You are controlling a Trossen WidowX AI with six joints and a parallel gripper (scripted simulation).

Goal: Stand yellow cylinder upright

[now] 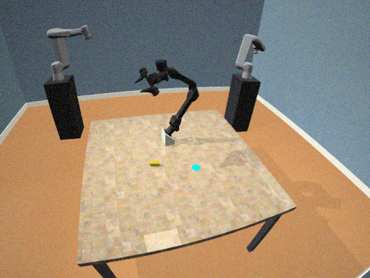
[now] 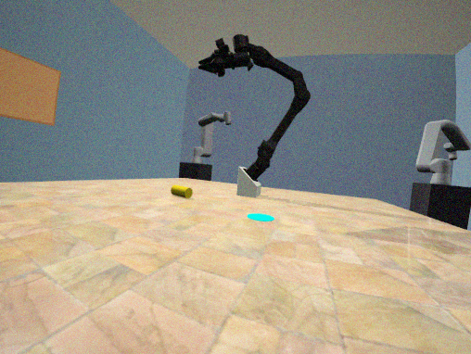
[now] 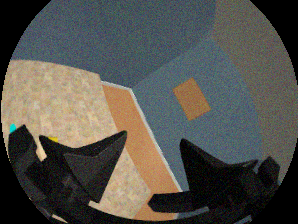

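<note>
My gripper tip is 13 cm short of the yellow cylinder, 9 cm to the right of it and 50 cm above it. Round my gripper tip: cyan circle (20 cm ahead, 37 cm to the left, 52 cm below).
</note>
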